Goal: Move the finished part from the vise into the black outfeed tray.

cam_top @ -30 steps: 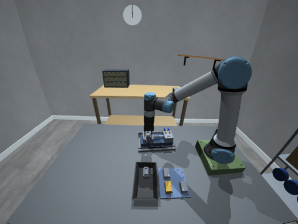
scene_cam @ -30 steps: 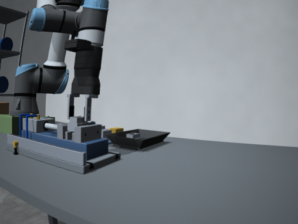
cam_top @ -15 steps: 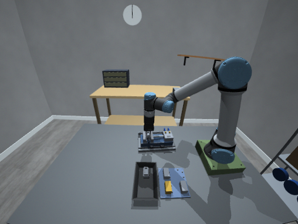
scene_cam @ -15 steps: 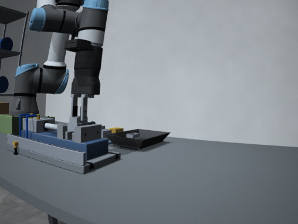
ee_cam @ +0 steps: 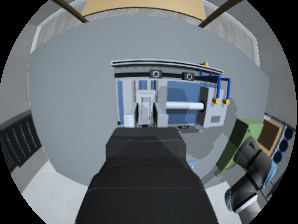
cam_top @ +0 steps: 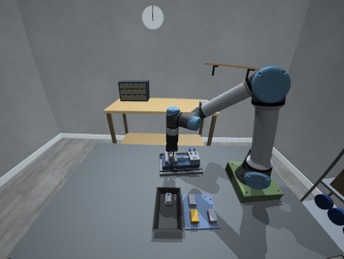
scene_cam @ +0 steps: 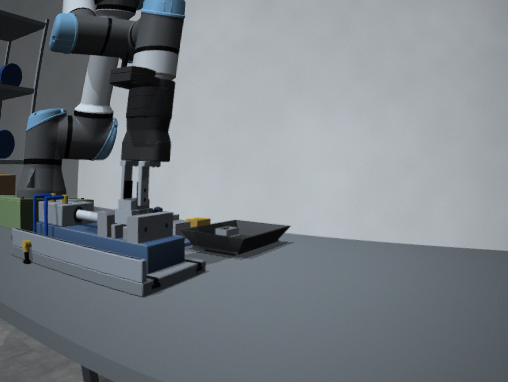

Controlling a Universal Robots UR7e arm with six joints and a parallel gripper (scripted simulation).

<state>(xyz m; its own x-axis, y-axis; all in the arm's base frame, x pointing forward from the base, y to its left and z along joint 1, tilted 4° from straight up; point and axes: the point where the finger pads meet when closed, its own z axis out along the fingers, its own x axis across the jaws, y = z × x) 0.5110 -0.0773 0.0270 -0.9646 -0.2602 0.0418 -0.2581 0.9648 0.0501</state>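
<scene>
My gripper is now 8 cm above the blue vise, 7 cm past it and 2 cm to the left of it. Also, from my hand: blue plate: 30 cm to the left, 21 cm behind, 12 cm below; yellow block: 36 cm to the left, 18 cm behind, 10 cm below.
</scene>
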